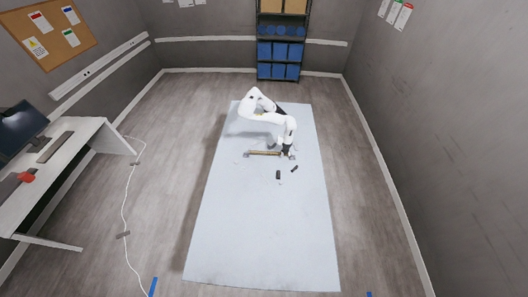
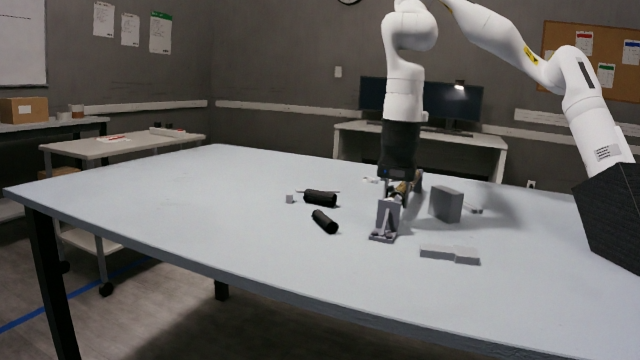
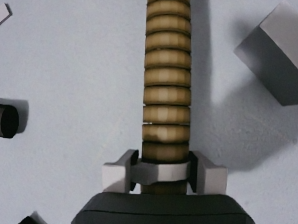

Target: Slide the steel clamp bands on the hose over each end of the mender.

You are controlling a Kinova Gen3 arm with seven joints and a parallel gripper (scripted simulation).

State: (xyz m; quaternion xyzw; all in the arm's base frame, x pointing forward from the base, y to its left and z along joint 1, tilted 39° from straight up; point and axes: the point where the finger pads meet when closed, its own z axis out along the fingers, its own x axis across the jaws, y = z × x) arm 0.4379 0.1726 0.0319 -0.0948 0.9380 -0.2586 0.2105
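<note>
The grey block is 90 mm to the right of my hand, 90 mm behind it and 20 mm below it.
</note>
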